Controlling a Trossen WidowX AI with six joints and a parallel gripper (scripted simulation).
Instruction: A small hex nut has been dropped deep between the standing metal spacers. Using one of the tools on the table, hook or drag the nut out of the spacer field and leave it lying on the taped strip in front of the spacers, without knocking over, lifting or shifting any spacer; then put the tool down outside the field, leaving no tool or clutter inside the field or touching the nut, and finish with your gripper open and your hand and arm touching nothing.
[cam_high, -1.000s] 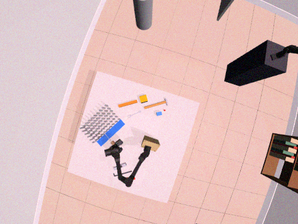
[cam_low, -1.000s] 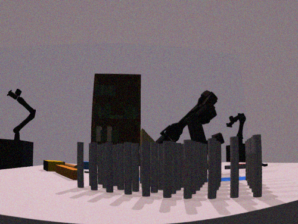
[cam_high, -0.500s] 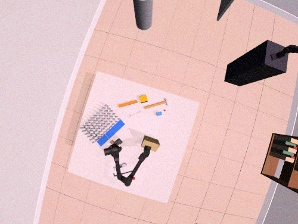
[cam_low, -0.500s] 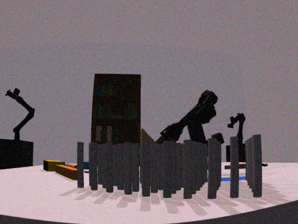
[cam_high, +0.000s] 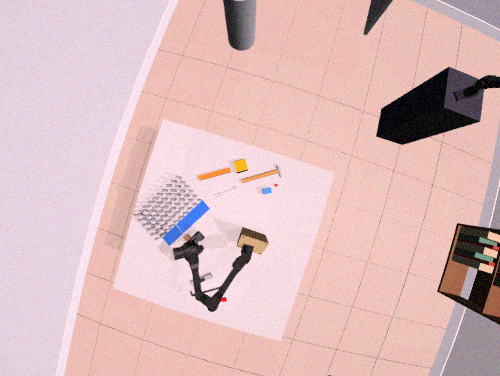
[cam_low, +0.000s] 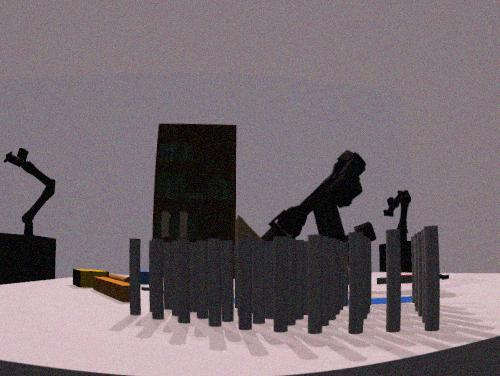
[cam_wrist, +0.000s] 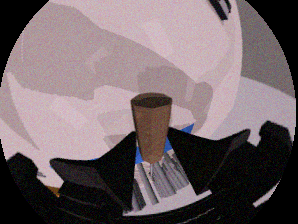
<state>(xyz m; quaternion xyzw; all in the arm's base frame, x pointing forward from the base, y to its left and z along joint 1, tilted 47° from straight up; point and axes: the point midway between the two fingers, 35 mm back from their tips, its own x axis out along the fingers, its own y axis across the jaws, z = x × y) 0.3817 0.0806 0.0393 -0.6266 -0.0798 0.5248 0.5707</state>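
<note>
Now: the blue taped strip 70 mm ahead of my gripper tip, 100 mm to the right of it and 30 mm below it. From my gripper tip the other things lie so: red-handled tool (250 mm behind, 390 mm to the left, 30 mm below); grey block (140 mm behind, 260 mm to the left, 20 mm below); orange bar (40 mm behind, 480 mm to the right, 20 mm below).
</note>
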